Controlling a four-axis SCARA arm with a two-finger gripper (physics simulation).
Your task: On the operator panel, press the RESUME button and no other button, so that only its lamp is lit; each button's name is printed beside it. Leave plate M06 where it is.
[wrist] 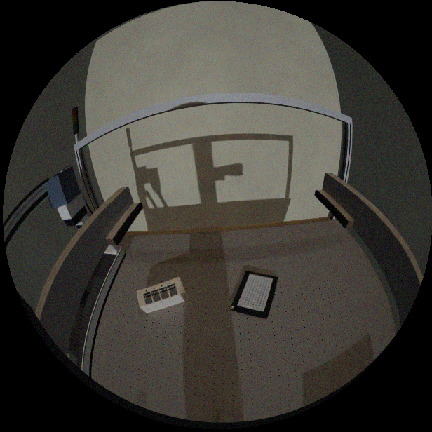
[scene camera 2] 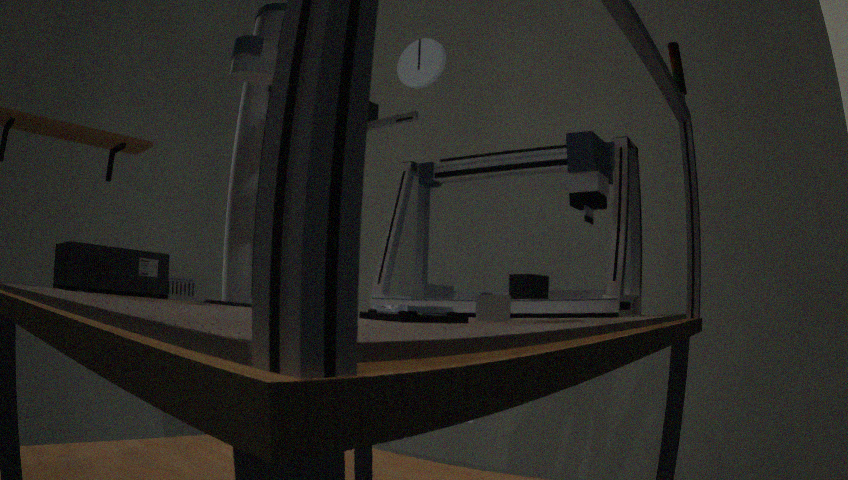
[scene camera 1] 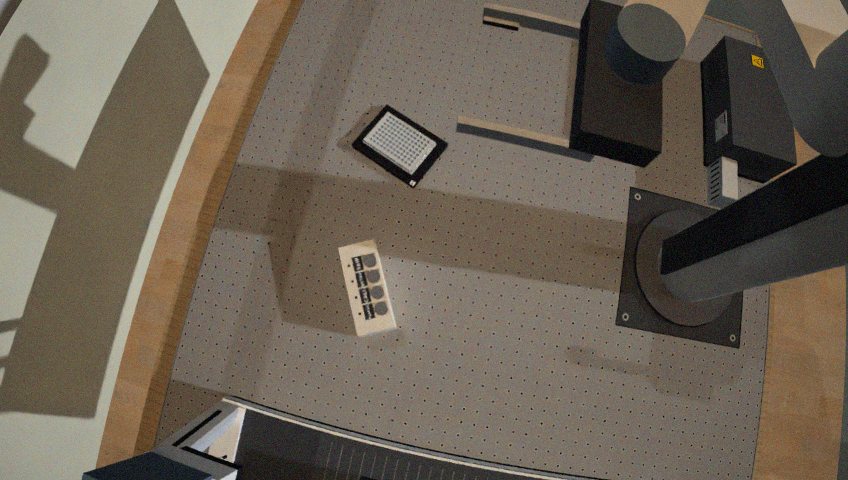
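Pixels of known places: gripper, fingertip midpoint: [scene camera 2: 392, 105] [scene camera 1: 471, 62]; arm's base at its link origin: [scene camera 1: 683, 268].
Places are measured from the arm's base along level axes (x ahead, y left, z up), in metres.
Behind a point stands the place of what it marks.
The operator panel [scene camera 1: 367, 288] @[x 0.632, y 0.186, z 0.066 m] [wrist: 162, 295] is a pale box with a row of grey round buttons, dark printed labels and small dark lamp dots. The labels are too small to read, and no lamp looks lit. The panel [scene camera 2: 492, 307] @[x 0.673, y 0.109, z 0.040 m] also shows small in scene camera 2. Plate M06 [scene camera 1: 398, 142] @[x 0.650, y -0.121, z 0.037 m] [wrist: 256, 294] is a white well plate in a black frame, lying flat, apart from the panel. My gripper [scene camera 1: 471, 69] @[x 0.521, y -0.045, z 0.443 m] [wrist: 229, 185] is wide open and empty, high above the table, to the right of the plate in scene camera 1. A post partly hides it in scene camera 2.
The arm's column stands on a dark base plate [scene camera 1: 635, 297] @[x 0.113, y 0.087, z 0.013 m]. A black box [scene camera 1: 764, 113] @[x -0.125, y -0.355, z 0.128 m] [scene camera 2: 110, 270] @[x -0.034, y -0.431, z 0.070 m] with a warning label stands near it. A gantry machine [scene camera 2: 502, 163] @[x 0.410, y 0.623, z 0.479 m] stands beyond the panel, along the table's side. A tall frame post [scene camera 2: 309, 178] @[x 1.044, y -0.723, z 0.095 m] rises at the near table corner.
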